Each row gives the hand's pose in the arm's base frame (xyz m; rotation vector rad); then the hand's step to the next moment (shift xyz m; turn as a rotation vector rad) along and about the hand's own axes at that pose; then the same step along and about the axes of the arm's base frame.
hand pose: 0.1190 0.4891 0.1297 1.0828 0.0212 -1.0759
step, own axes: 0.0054 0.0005 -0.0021 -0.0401 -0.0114 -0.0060
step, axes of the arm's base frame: 0.0042 -0.0022 -0.0034 -0.0264 0.0317 0.0086
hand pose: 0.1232 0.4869 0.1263 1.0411 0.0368 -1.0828
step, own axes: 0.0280 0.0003 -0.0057 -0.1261 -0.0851 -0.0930
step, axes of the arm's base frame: 0.0172 -0.0156 -0.0167 -0.0865 0.1486 -0.0470
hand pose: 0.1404 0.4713 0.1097 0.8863 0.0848 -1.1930
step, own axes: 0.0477 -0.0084 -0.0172 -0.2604 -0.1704 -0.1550
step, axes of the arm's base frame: 0.0190 -0.0264 -0.0398 -0.1884 0.2839 -0.0692
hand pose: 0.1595 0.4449 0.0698 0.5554 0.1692 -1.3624
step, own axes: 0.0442 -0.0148 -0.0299 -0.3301 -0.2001 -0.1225
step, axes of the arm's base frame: 0.0015 -0.0262 -0.0487 -0.2385 0.3267 -0.0197
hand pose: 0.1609 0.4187 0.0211 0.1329 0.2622 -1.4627
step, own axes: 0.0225 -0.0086 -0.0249 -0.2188 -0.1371 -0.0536
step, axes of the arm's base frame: -0.0090 -0.0164 -0.0292 -0.1599 0.2093 0.0138
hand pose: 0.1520 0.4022 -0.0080 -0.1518 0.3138 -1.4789
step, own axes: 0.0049 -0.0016 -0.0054 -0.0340 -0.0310 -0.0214
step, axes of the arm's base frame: -0.0028 -0.0045 -0.0052 -0.0380 0.0328 -0.0075
